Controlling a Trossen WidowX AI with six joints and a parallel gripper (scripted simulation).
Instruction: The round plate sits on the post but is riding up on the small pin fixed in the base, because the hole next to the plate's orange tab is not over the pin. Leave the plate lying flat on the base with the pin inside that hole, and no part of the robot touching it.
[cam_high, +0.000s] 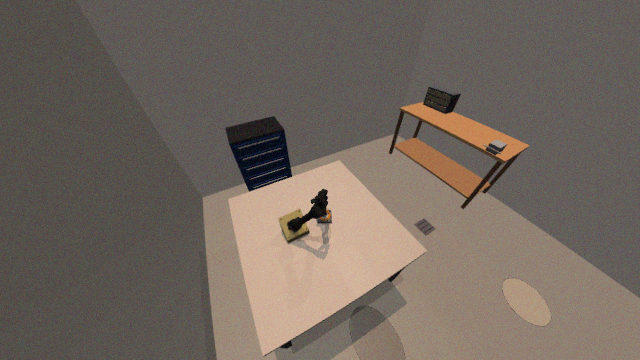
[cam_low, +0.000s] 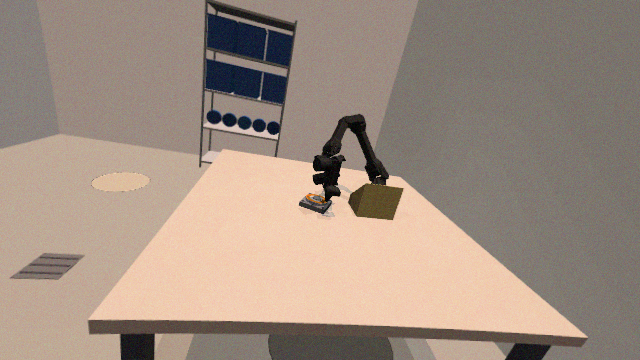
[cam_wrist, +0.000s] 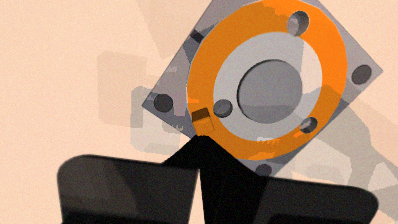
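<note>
Right now my gripper tip is 4 cm short of the square grey base, 4 cm to the left of it and 2 cm above it.
</note>
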